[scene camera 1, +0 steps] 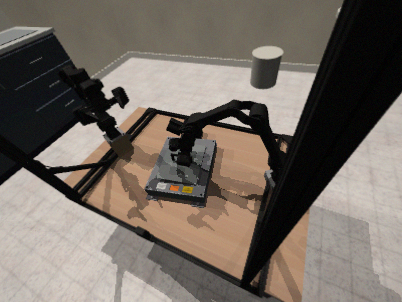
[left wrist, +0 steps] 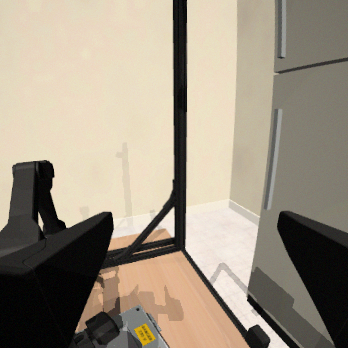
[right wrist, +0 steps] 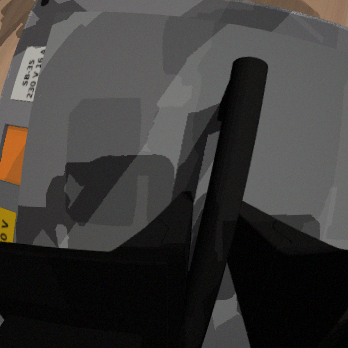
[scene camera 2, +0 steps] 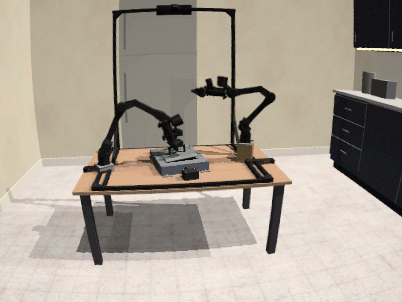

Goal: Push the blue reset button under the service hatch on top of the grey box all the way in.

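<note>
The grey box [scene camera 1: 175, 195] [scene camera 2: 186, 168] [left wrist: 131, 317] lies mid-table. Its hatch [right wrist: 100, 60] [scene camera 2: 187, 158] is a flat grey plate; in scene camera 2 it looks slightly tilted, with one edge raised. A black bar handle [right wrist: 245, 125] runs between the right fingers. My right gripper [right wrist: 203, 199] [scene camera 2: 176, 148] is shut on this handle, low over the box top. The blue reset button does not show in any view; the hatch, gripper and shadows cover that area. My left gripper [left wrist: 196, 220] [scene camera 2: 194, 92] is open and empty, held high above the table.
White [scene camera 1: 161, 186], orange [scene camera 1: 174, 188] and yellow [scene camera 1: 187, 190] labels lie along one end of the box top. Black frame bars edge the table, with an upright post [left wrist: 180, 125]. A small black block [scene camera 2: 190, 173] stands beside the box in scene camera 2.
</note>
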